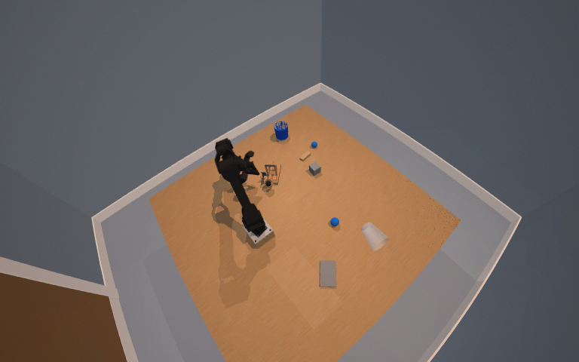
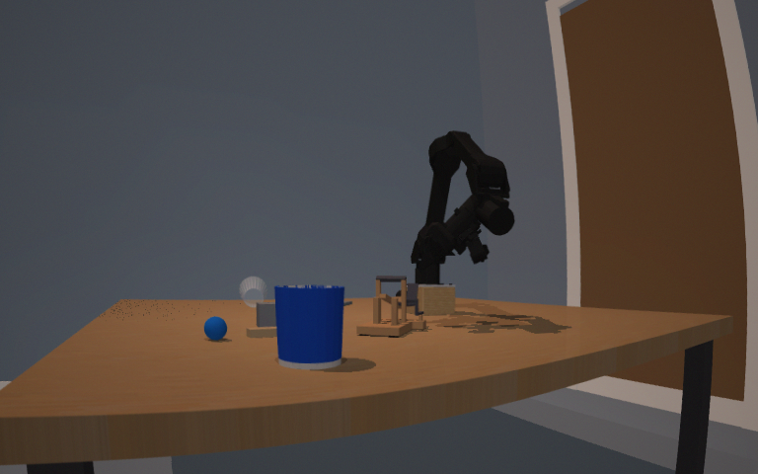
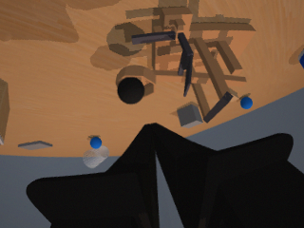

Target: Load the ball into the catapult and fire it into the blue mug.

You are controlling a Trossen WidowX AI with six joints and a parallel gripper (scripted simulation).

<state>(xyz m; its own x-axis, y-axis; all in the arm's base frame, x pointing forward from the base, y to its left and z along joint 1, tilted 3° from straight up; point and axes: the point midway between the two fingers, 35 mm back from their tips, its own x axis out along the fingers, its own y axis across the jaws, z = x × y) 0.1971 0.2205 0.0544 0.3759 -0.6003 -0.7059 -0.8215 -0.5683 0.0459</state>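
The ball lies 60 mm below my gripper tip, 40 mm to the right of it and 10 mm ahead of it. Also, from my gripper tip: wooden block 330 mm ahead, 120 mm below, 50 mm to the right; wooden catapult 70 mm below, 60 mm ahead, 10 mm to the left; grey cube 270 mm ahead, 160 mm to the right, 100 mm below.
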